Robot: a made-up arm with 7 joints. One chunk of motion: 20 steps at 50 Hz.
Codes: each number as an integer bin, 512 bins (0 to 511) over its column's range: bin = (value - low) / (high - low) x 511, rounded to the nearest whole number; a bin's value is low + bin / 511 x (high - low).
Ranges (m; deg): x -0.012..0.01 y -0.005..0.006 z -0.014..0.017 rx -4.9..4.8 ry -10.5..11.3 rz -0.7..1
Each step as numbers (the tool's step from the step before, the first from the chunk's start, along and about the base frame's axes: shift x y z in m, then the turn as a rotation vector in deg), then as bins.
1 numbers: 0.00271 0.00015 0.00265 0.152 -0.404 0.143
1 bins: 342 239 274 266 237 253
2 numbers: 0.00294 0.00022 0.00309 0.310 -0.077 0.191
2 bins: 347 242 282 274 244 268
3 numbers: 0.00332 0.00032 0.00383 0.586 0.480 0.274
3 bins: 356 247 294 289 257 293
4 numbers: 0.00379 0.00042 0.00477 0.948 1.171 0.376
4 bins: 367 252 309 308 274 323
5 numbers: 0.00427 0.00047 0.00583 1.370 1.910 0.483
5 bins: 378 254 327 330 291 356
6 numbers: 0.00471 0.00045 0.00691 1.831 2.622 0.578
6 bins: 388 253 345 355 308 384
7 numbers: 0.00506 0.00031 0.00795 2.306 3.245 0.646
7 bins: 396 247 362 380 322 405
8 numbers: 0.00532 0.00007 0.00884 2.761 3.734 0.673
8 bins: 402 236 376 404 334 413
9 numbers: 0.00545 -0.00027 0.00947 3.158 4.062 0.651
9 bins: 405 220 387 424 341 406
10 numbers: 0.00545 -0.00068 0.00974 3.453 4.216 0.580
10 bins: 405 201 391 440 345 385
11 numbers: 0.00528 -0.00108 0.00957 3.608 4.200 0.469
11 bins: 401 182 389 448 345 351
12 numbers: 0.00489 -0.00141 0.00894 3.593 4.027 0.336
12 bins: 392 167 378 447 341 311
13 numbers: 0.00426 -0.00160 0.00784 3.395 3.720 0.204
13 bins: 378 158 360 437 333 272
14 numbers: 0.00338 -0.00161 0.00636 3.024 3.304 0.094
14 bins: 357 157 336 417 324 239
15 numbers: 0.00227 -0.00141 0.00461 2.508 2.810 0.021
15 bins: 331 167 307 390 312 217
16 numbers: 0.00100 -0.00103 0.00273 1.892 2.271 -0.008
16 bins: 302 184 276 358 299 208
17 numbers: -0.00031 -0.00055 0.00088 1.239 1.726 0.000
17 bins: 272 207 245 323 287 210
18 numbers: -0.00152 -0.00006 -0.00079 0.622 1.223 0.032
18 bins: 243 229 218 291 275 220
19 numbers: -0.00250 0.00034 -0.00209 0.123 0.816 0.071
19 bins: 221 248 196 265 265 232
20 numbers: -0.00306 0.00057 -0.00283 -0.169 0.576 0.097
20 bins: 208 259 184 249 260 240
